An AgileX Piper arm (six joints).
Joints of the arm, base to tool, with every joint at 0 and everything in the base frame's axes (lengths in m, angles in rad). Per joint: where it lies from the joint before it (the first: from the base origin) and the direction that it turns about. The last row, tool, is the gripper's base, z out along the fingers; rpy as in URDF.
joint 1: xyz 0 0 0.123 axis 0 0 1
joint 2: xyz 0 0 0 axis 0 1 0
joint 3: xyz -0.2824 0 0.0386 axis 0 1 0
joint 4: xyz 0.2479 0 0.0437 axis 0.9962 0 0.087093
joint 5: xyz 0 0 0 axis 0 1 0
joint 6: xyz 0.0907 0 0.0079 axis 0.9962 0 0.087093
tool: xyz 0 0 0 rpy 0 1.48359 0
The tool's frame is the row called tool.
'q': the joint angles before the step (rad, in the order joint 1, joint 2, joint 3, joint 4, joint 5, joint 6). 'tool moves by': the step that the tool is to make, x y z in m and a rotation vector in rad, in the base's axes. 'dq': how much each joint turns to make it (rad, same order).
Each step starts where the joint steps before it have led.
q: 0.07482, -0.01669, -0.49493, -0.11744, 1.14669, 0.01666
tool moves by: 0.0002, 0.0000, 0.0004, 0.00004, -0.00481, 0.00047
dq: 0.00041, -0.00003, -0.00014, -0.00038, -0.00462, 0.00035
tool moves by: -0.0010, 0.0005, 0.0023, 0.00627, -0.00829, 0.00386
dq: -0.00014, -0.00007, -0.00865, 0.00695, -0.00003, -0.00011
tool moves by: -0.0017, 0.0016, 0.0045, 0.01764, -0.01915, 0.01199
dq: -0.00054, -0.00011, -0.01583, 0.02064, -0.00454, -0.00049
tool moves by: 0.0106, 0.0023, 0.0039, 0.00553, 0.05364, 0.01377
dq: 0.00015, 0.07244, -0.00963, 0.01792, -0.01018, -0.00572
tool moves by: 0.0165, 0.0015, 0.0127, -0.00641, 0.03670, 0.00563
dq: -0.00034, 0.11111, -0.03734, 0.00199, -0.03710, -0.00488
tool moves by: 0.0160, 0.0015, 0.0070, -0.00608, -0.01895, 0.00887
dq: -0.00039, 0.07184, -0.00808, 0.00072, -0.08282, -0.00672
